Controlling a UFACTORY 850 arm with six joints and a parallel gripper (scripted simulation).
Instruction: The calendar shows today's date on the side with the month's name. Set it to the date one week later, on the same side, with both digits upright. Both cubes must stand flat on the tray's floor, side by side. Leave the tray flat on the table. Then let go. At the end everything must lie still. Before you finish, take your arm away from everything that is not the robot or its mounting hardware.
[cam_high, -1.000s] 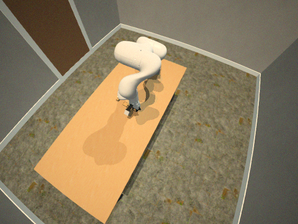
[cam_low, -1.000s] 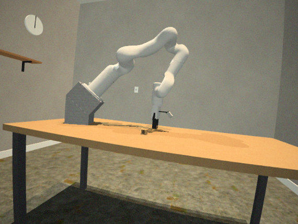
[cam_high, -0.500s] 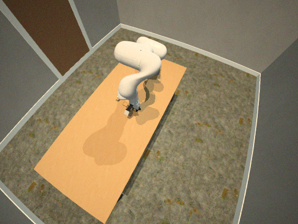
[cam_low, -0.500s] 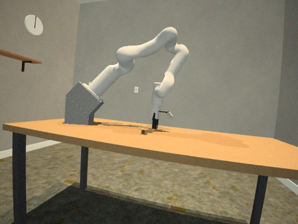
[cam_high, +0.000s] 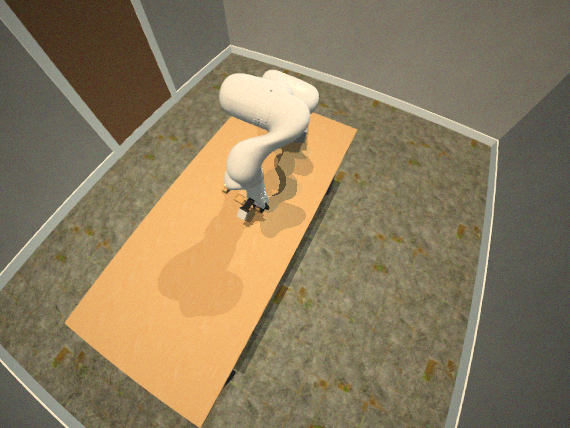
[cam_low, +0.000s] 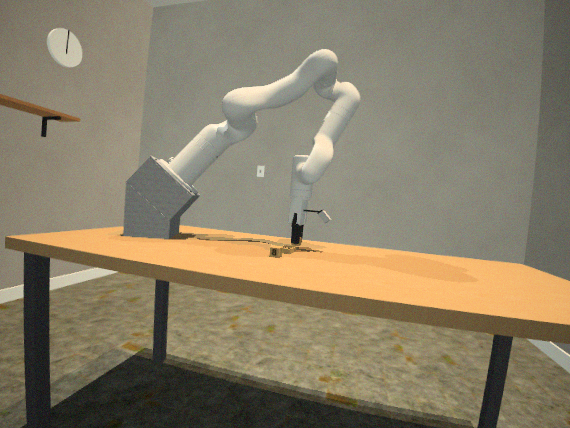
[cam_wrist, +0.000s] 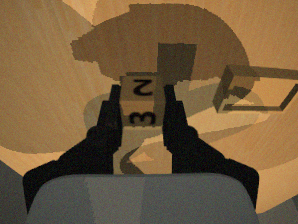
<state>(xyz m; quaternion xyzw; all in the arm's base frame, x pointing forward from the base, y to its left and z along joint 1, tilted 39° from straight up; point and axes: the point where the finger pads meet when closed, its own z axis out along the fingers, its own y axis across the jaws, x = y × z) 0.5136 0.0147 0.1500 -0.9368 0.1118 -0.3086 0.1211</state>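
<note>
Now: the wooden calendar tray 11 cm to the right of my hand, 3 cm below it and 2 cm behind it.
</note>
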